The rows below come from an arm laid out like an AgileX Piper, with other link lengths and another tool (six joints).
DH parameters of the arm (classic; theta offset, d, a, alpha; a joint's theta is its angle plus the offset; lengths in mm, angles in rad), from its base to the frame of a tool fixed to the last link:
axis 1: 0 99.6 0 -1.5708
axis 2: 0.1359 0 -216.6 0
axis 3: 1.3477 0 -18 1.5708
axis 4: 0 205.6 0 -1.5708
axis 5: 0 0 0 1.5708
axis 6: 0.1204 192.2 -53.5 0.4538
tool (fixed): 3.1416 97.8 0 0
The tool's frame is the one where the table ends.
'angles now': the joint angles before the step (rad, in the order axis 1, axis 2, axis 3, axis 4, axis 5, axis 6). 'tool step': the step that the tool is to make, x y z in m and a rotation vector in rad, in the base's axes. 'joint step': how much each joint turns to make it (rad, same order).
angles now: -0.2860, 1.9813, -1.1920, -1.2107, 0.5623, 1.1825
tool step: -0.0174, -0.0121, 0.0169, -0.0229, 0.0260, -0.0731
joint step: -0.0020, -0.0231, -0.0448, 0.0922, 0.1021, -0.0869
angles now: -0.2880, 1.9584, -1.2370, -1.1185, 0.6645, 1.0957
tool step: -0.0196, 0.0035, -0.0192, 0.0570, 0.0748, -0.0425
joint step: -0.0044, 0.0084, -0.0131, 0.1396, 0.0559, -0.1172
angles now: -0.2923, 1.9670, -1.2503, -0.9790, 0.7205, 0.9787
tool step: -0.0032, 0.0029, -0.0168, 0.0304, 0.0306, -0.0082
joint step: -0.0016, 0.0351, -0.0126, 0.0391, 0.0034, -0.0252
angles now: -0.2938, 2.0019, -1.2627, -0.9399, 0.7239, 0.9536
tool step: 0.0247, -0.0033, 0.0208, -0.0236, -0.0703, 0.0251
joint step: 0.0035, 0.0048, -0.0673, -0.0144, -0.0199, -0.0001
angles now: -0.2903, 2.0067, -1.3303, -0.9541, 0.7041, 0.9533
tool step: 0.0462, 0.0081, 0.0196, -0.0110, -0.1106, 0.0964
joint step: 0.0082, 0.0165, -0.0616, -0.0363, -0.1067, 0.0080
